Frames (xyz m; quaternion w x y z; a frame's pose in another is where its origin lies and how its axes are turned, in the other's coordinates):
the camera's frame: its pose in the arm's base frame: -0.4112 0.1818 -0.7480 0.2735 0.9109 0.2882 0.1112
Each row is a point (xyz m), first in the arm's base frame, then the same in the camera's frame.
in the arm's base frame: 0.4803 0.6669 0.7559
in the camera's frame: 1.0732 0.9277 -1.1312
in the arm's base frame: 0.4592 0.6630 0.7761
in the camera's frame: 1.0547 0.9319 -1.1538
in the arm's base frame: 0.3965 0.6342 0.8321
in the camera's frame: 0.9896 0.9540 -1.2101
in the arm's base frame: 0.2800 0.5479 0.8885
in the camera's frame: 0.8473 0.9907 -1.2611
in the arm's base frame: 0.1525 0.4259 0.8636
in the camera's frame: 0.6716 1.0010 -1.2335
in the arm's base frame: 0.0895 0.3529 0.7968
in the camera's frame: 0.5748 0.9841 -1.1694
